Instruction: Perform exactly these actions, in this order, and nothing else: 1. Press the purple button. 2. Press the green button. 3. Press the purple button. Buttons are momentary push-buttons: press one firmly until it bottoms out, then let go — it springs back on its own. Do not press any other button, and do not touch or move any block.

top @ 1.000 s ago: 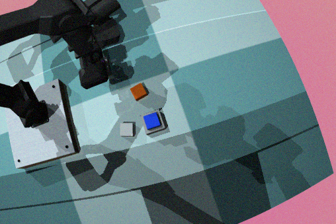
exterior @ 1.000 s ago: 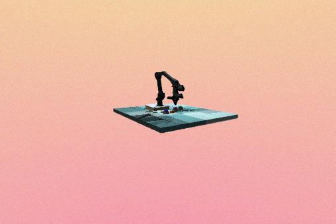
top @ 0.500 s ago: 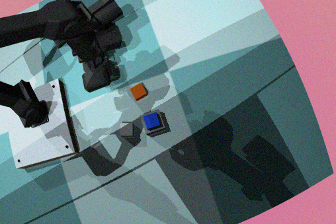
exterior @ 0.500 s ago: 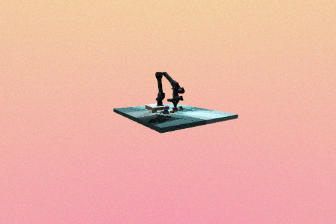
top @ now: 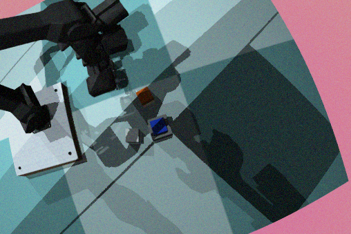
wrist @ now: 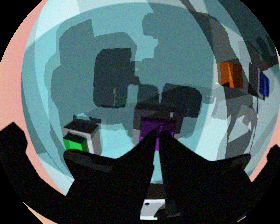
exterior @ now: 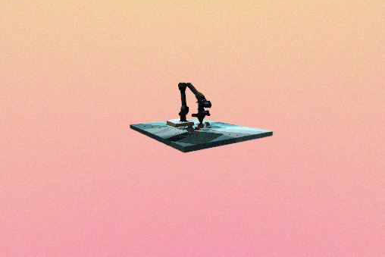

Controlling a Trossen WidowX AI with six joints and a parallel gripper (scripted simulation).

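My gripper tip is 10 mm above the purple button. Round my gripper tip: white block: 180 mm to the right, 20 mm below, 10 mm ahead; then green button: 100 mm to the left, 40 mm behind; then orange block: 100 mm to the right, 70 mm ahead, 20 mm below.
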